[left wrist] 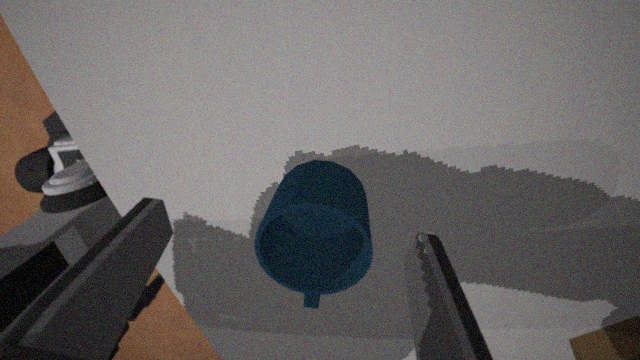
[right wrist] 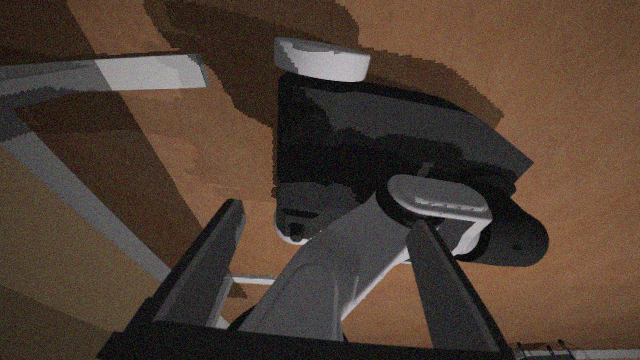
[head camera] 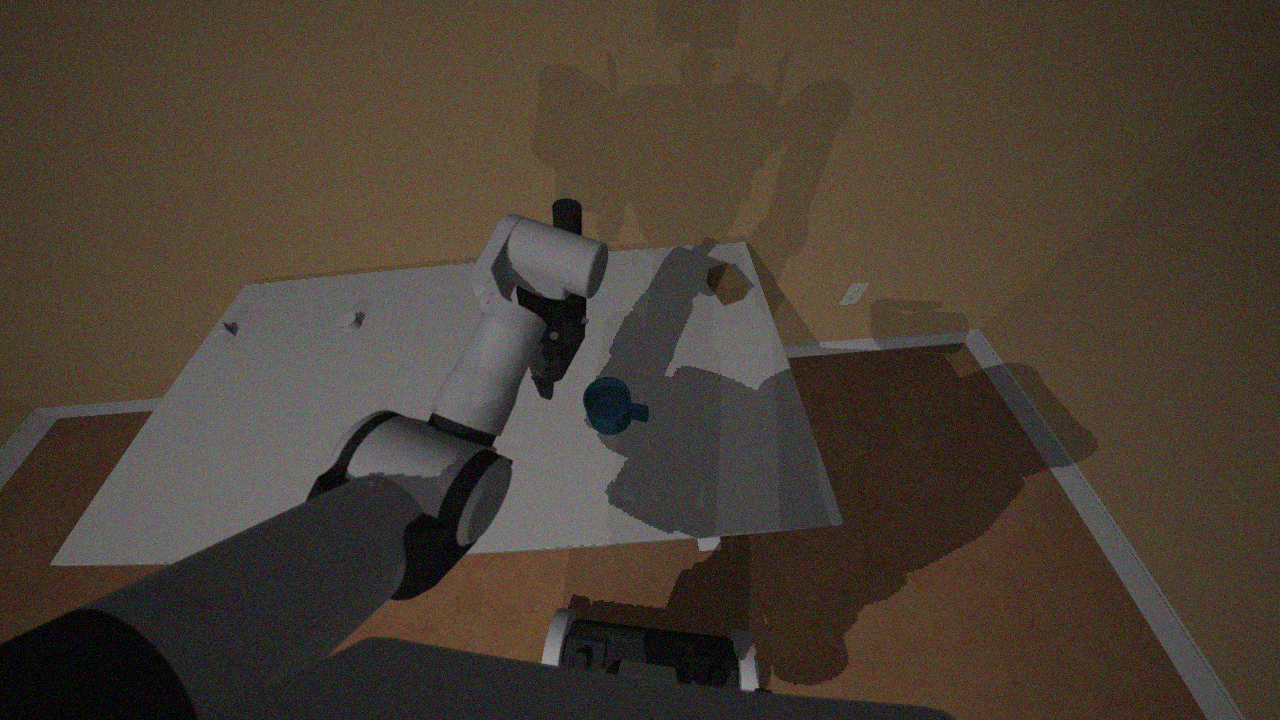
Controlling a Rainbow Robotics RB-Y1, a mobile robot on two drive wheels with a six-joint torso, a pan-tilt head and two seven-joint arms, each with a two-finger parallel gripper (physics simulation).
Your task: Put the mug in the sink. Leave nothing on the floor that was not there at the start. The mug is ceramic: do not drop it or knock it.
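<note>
A blue mug stands on the white table. Its handle points right in the head view and toward the bottom of the left wrist view. My left gripper is open and empty. In the left wrist view the mug appears between its fingers, with space on both sides; in the head view the gripper is left of the mug. How far the fingertips are above the mug is hard to tell. My right gripper is open and empty, above the robot's own base. The sink does not show.
A brown block is near the table's far right corner. Two small items are at the table's left. The robot's base is near the table's front edge. A wall stands behind the table.
</note>
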